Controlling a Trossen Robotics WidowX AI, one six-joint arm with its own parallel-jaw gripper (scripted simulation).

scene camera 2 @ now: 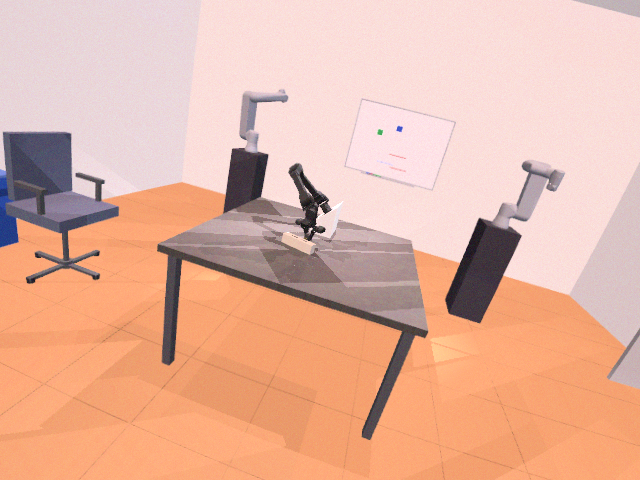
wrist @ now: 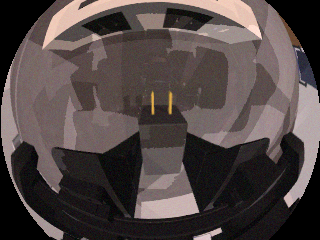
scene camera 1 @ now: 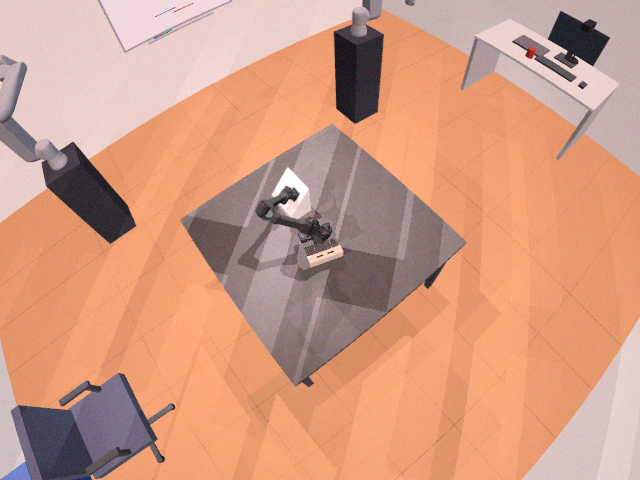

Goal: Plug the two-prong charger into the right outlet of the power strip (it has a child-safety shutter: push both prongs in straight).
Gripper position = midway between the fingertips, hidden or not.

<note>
The gripper (wrist: pixel 160 134) carries a two-prong charger.
</note>
